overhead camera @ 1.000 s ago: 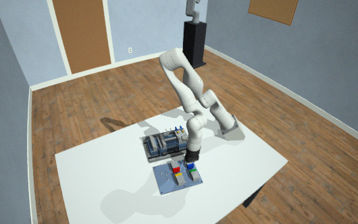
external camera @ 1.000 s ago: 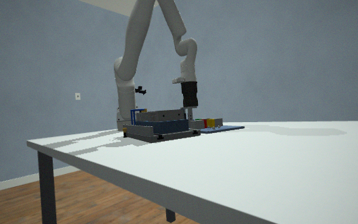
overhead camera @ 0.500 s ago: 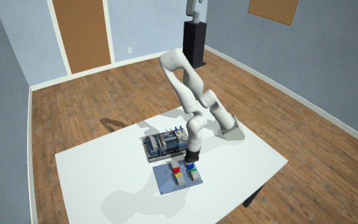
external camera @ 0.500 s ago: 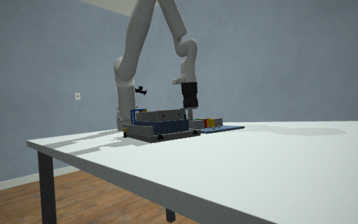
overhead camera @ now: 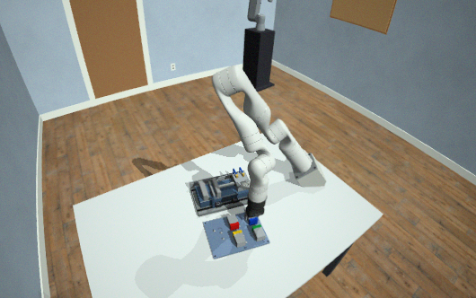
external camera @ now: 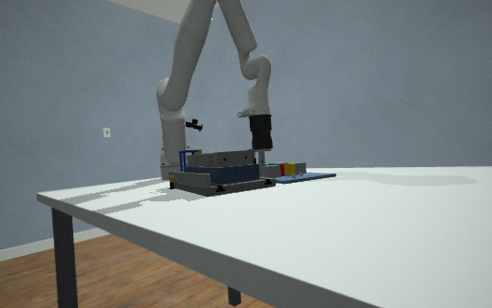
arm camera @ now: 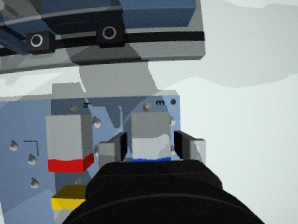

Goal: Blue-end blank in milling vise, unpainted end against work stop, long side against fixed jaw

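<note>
Right now my hand is 2 cm above the blue-ended blank. Round my hand: red-ended blank: 8 cm ahead, 4 cm to the right, 2 cm below; blue plate: 10 cm ahead, 5 cm below; green-ended blank: 8 cm to the left, 4 cm ahead, 2 cm below.
</note>
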